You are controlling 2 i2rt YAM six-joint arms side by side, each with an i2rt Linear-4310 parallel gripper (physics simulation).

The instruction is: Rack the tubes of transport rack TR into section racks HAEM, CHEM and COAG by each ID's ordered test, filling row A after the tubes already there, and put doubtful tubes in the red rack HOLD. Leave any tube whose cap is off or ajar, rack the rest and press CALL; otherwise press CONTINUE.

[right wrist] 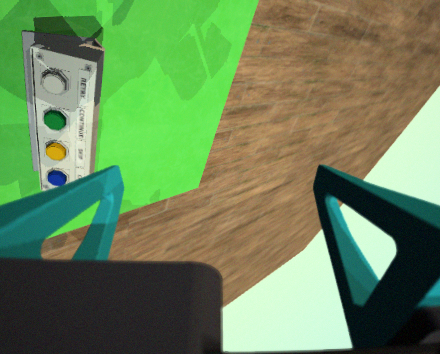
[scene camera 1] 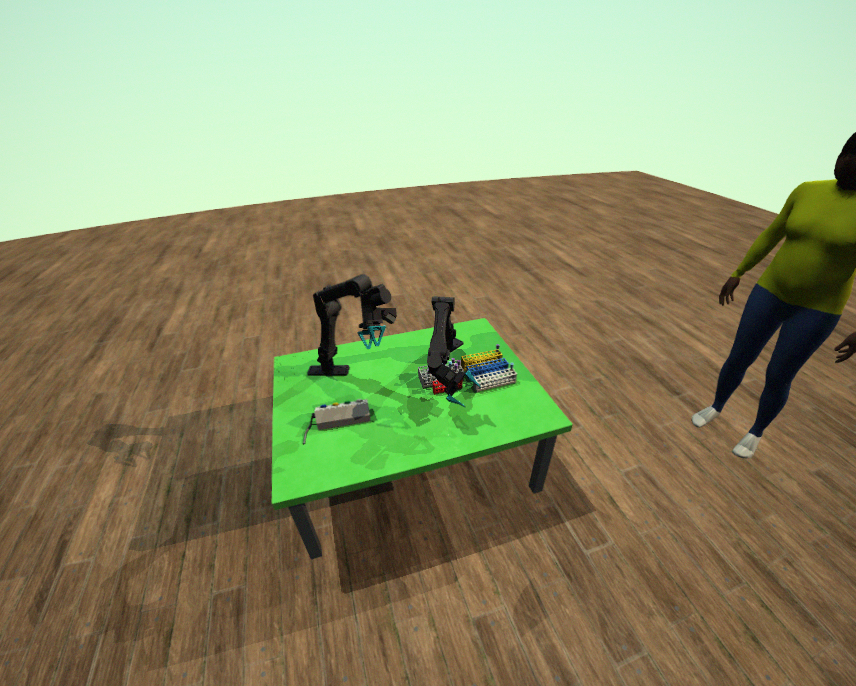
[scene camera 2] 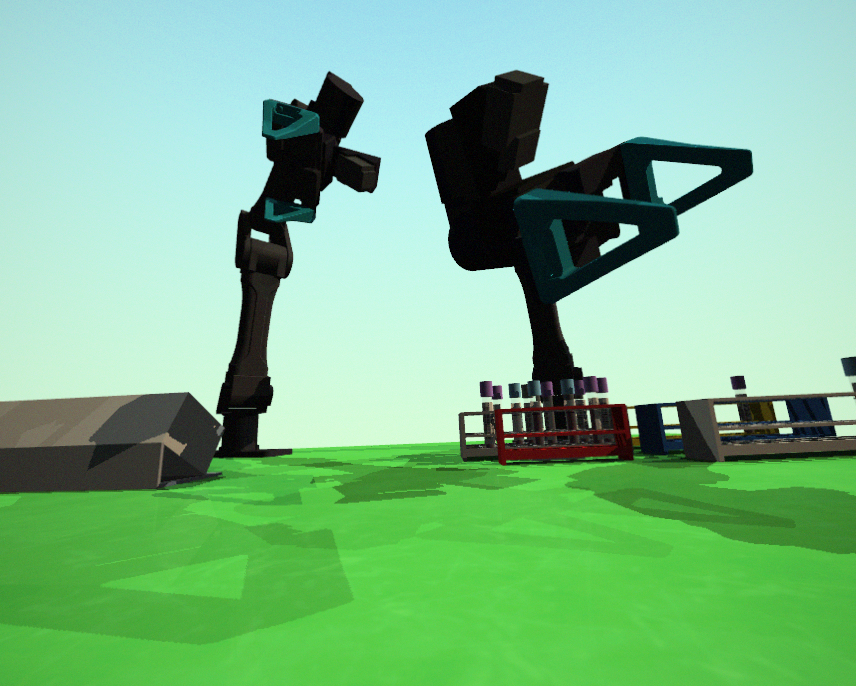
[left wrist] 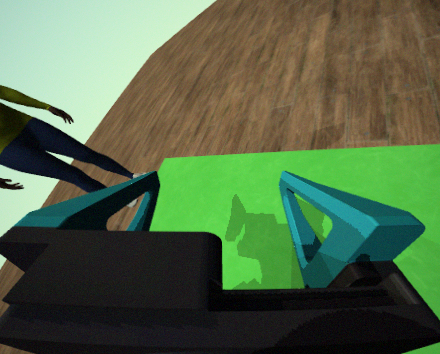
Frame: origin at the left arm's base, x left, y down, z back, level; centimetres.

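Seen in the pictures: left gripper, fingertip midpoint: (scene camera 1: 472,397) (scene camera 2: 718,188) (left wrist: 219,177); right gripper, fingertip midpoint: (right wrist: 218,176) (scene camera 1: 372,347) (scene camera 2: 269,181); right arm's base, origin of the base link: (scene camera 1: 328,371) (scene camera 2: 238,455).
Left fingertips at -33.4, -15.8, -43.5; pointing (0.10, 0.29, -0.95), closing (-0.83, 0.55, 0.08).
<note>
Pixels of each thing's top centre, then the offset from my left fingertips to it, as dx, dy, dz. "spot": a spot on its surface instead. Level surfaces: height alone.
- red rack, middle of its top: (scene camera 2: 557,406) (scene camera 1: 447,380) +9.6, +10.1, +21.8
- pale rack, surface spot: (scene camera 2: 464,435) spot: +3.0, +12.9, +30.5
- white rack, middle of its top: (scene camera 2: 788,395) (scene camera 1: 495,375) +27.3, +10.1, +8.2
- blue rack, middle of its top: (scene camera 2: 725,400) (scene camera 1: 487,364) +31.0, +10.1, +15.4
- yellow rack, middle of its top: (scene camera 1: 481,355) +35.0, +10.1, +22.0
- grey button box, middle of its top: (scene camera 2: 101,398) (right wrist: 78,142) (scene camera 1: 341,404) -33.9, +7.5, +41.9
- green table, its level: dy +15.8
My left gripper (scene camera 1: 463,389) (scene camera 2: 713,191) (left wrist: 219,177) is open and empty, high in front of the racks. My right gripper (scene camera 1: 371,343) (scene camera 2: 289,167) (right wrist: 218,176) is open and empty in the air, away from the racks. Several tubes with purple or blue caps stand upright in and behind the red rack (scene camera 1: 438,386) (scene camera 2: 564,453); which rack holds each is unclear. A pale rack (scene camera 2: 464,435) stands behind it. A white rack (scene camera 1: 495,382) (scene camera 2: 700,428), a blue rack (scene camera 1: 489,368) (scene camera 2: 650,428) and a yellow rack (scene camera 1: 482,358) stand farther right. IDs and cap seating are too small to tell.
A grey button box (scene camera 1: 342,414) (scene camera 2: 85,457) (right wrist: 70,100) lies on the green table (scene camera 1: 400,457), with white, green, yellow and blue buttons; RETRY, CONTINUE and SKIP are legible in the right wrist view. A person (scene camera 1: 793,285) (left wrist: 45,145) stands beyond the table.
</note>
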